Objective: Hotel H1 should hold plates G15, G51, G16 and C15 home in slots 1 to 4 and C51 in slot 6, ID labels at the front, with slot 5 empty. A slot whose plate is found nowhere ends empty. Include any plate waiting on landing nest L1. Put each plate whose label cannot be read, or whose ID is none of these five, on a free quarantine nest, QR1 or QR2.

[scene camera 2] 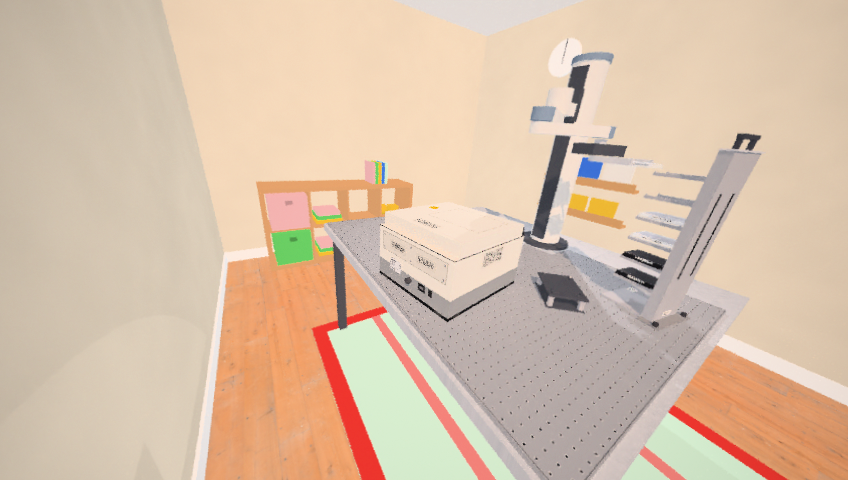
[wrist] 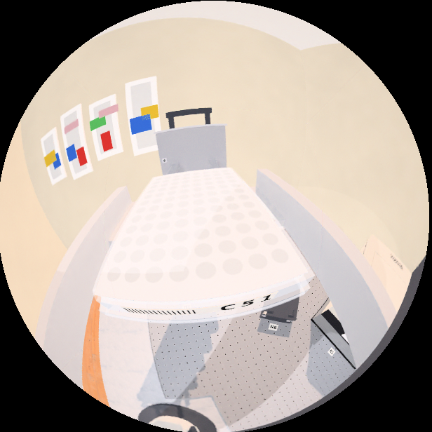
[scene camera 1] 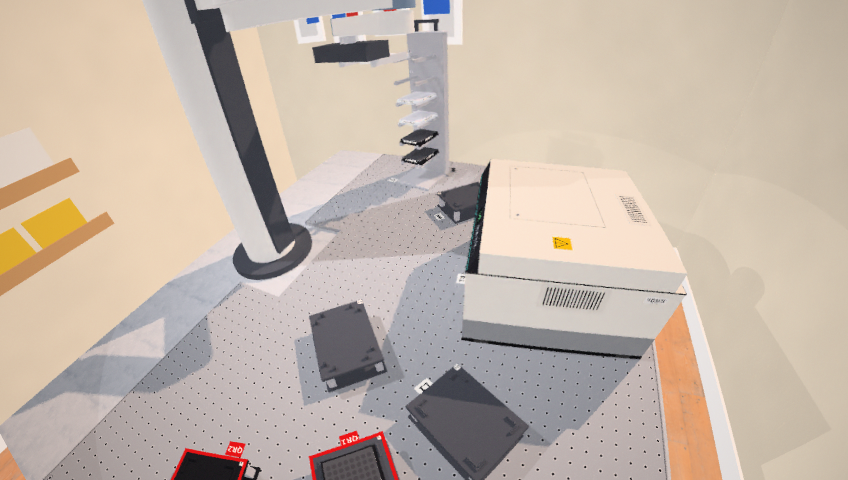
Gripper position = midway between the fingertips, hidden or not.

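My gripper (scene camera 1: 389, 55), (scene camera 2: 642, 162), (wrist: 191, 186): in view.
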